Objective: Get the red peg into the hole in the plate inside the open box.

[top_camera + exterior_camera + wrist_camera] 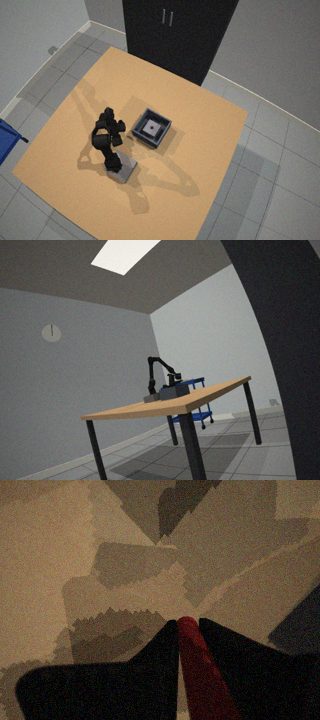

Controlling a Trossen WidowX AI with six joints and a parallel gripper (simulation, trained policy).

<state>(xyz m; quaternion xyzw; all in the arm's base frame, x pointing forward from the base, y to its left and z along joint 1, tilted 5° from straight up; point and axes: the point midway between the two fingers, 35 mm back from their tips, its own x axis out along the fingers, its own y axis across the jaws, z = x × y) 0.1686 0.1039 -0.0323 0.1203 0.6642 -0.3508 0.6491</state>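
The light grey plate is 170 mm ahead of my gripper tip, 160 mm to the right of it and 20 mm above it. Also, from my gripper tip: grey box 170 mm ahead, 160 mm to the right; red peg 30 mm above, 10 mm to the left.
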